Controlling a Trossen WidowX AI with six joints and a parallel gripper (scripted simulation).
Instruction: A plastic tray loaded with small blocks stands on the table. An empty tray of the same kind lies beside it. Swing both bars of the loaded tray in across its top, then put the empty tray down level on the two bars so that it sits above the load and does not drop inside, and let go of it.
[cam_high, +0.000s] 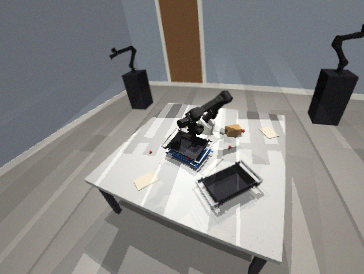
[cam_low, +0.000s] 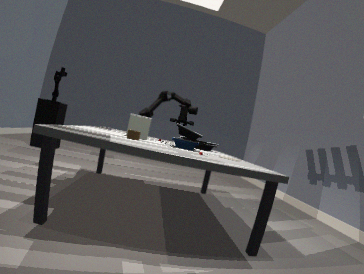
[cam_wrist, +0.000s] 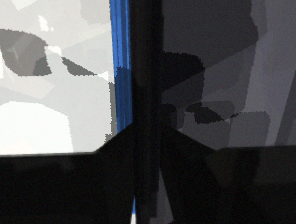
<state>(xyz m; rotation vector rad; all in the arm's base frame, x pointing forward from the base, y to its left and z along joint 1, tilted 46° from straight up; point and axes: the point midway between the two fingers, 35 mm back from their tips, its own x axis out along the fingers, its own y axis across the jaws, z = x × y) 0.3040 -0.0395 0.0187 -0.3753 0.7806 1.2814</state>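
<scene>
My gripper tip is 7 cm short of the dark tray, 2 cm to the left of it and 1 cm below it. From my gripper tip the other things lie so: brown box 30 cm behind, 25 cm to the left, 8 cm below.
</scene>
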